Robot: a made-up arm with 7 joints. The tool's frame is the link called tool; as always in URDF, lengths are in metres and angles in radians.
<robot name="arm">
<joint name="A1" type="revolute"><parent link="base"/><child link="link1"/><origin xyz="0 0 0.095" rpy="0 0 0"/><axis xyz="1 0 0"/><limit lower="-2.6" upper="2.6" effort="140" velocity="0.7"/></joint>
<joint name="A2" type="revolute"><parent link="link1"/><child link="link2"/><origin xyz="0.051 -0.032 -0.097" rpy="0 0 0"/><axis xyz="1 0 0"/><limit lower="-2.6" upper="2.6" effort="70" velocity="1.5"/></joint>
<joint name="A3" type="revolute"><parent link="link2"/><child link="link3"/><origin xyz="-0.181 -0.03 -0.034" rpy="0 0 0"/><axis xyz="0 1 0"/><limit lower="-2.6" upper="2.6" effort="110" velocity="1.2"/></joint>
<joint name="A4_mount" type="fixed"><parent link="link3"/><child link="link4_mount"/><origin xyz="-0.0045 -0.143 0.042" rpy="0 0 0"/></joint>
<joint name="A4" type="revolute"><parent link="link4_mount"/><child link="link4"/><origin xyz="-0.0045 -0.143 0.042" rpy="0 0 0"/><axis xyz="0 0 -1"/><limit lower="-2.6" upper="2.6" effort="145" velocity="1"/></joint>
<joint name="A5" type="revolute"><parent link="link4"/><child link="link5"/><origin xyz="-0.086 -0.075 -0.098" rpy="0 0 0"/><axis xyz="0 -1 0"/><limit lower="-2.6" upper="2.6" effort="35" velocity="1.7"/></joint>
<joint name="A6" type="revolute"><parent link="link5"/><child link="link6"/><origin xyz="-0.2 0.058 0.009" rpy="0 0 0"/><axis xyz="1 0 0"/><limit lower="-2.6" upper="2.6" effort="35" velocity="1.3"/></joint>
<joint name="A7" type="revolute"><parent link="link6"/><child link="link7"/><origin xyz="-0.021 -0.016 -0.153" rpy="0 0 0"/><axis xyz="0 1 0"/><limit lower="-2.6" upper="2.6" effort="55" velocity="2.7"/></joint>
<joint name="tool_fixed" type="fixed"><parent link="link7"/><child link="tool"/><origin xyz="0.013 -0.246 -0.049" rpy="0 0 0"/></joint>
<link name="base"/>
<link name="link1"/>
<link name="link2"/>
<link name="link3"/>
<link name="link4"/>
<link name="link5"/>
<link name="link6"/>
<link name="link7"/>
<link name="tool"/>
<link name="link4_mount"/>
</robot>
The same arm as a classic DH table. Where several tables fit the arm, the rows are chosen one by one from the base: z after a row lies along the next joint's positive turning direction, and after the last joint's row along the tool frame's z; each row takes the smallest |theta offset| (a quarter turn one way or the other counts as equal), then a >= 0, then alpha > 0; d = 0 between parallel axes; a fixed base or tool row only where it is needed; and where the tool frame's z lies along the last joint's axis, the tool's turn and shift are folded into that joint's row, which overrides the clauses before.
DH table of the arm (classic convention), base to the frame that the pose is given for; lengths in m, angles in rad. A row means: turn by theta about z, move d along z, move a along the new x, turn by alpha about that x. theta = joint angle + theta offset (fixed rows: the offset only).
base (fixed): a 0  alpha 1.5708  d 0.095  theta_offset 1.5708
A1: a -0.1021  alpha 0  d 0  theta_offset 1.2521
A2: a -0.034  alpha 1.5708  d -0.13  theta_offset 0.3187
A3: a 0.009  alpha 1.5708  d -0.316  theta_offset -1.5708
A4: a 0.086  alpha 1.5708  d 0.014  theta_offset 0
A5: a 0.009  alpha 1.5708  d 0.017  theta_offset -1.5708
A6: a -0.153  alpha 1.5708  d -0.221  theta_offset 0
A7: a 0.013  alpha 1.5708  d -0.262  theta_offset 1.5708
tool (fixed): a 0  alpha 0  d -0.049  theta_offset 0
Joint limits (rad, base to tool): -2.6..2.6 -2.6..2.6 -2.6..2.6 -2.6..2.6 -2.6..2.6 -2.6..2.6 -2.6..2.6

